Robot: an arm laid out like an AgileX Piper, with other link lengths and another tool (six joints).
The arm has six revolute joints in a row. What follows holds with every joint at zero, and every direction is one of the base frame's.
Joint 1 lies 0.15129 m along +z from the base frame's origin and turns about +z.
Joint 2 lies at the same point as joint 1 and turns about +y.
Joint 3 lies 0.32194 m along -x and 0.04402 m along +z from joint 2 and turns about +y.
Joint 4 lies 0.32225 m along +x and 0.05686 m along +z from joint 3 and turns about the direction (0.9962, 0, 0.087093).
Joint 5 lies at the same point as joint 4 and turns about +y.
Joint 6 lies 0.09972 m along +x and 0.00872 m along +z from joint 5 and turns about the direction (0.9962, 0, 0.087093).
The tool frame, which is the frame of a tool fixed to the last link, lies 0.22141 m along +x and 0.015 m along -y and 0.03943 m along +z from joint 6; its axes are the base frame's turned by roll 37.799, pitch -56.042 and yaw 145.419 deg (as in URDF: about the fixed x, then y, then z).
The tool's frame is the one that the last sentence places.
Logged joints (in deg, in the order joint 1, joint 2, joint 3, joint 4, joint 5, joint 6), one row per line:
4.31 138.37 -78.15 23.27 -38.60 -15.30
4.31 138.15 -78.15 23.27 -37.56 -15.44
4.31 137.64 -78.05 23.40 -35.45 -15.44
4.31 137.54 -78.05 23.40 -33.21 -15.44
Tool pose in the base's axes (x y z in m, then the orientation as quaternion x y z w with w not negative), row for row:
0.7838 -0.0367 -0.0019 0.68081 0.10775 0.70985 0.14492
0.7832 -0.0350 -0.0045 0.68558 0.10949 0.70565 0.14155
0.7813 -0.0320 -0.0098 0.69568 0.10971 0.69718 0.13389
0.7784 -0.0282 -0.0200 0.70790 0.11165 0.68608 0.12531
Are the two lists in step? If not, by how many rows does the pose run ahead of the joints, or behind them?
They are in step.
